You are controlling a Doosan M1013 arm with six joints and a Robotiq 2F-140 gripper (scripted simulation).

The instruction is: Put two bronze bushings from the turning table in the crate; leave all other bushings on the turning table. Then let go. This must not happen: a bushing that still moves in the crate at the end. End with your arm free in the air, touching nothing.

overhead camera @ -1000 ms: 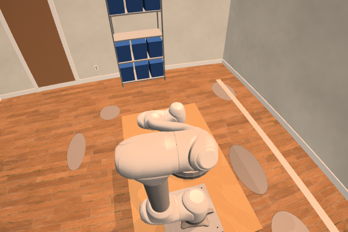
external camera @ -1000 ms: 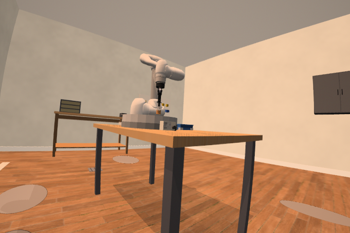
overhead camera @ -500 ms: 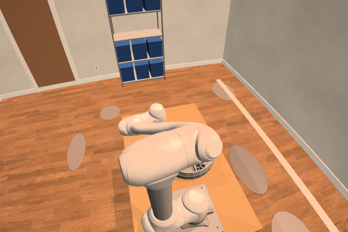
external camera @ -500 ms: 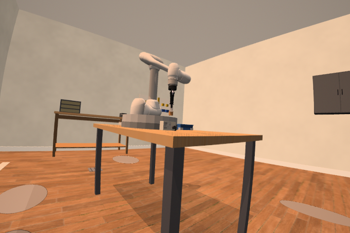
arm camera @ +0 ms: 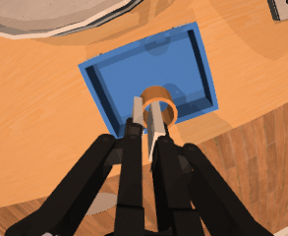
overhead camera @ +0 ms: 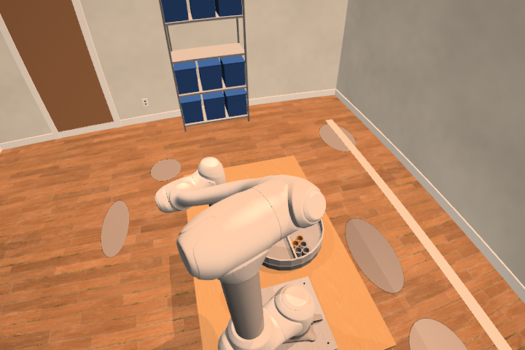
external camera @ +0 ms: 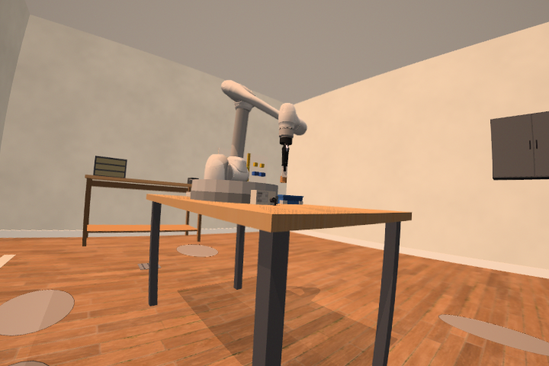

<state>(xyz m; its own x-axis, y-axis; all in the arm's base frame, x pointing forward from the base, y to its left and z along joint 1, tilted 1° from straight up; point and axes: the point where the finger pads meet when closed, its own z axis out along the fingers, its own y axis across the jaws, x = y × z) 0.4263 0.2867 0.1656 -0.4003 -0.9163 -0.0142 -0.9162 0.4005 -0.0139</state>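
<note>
Right now my hand is 160 mm above the crate, 10 mm to the right of it and 10 mm past it. The rest, counted from my hand: round grey turning table 310 mm to the right, 130 mm below, 60 mm ahead.
</note>
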